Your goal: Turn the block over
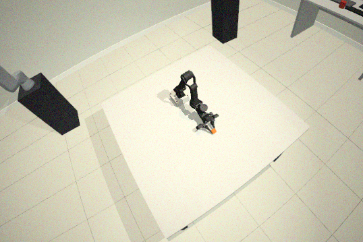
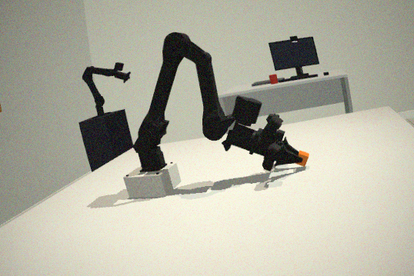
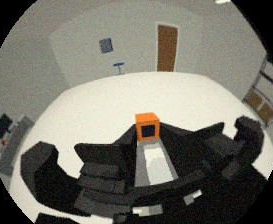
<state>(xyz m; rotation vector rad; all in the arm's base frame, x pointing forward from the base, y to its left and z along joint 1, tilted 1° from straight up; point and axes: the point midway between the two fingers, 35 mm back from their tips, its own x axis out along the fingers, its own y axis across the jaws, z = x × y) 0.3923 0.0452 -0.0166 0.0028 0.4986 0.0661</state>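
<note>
Now: the block 1 cm behind my gripper tip.
</note>
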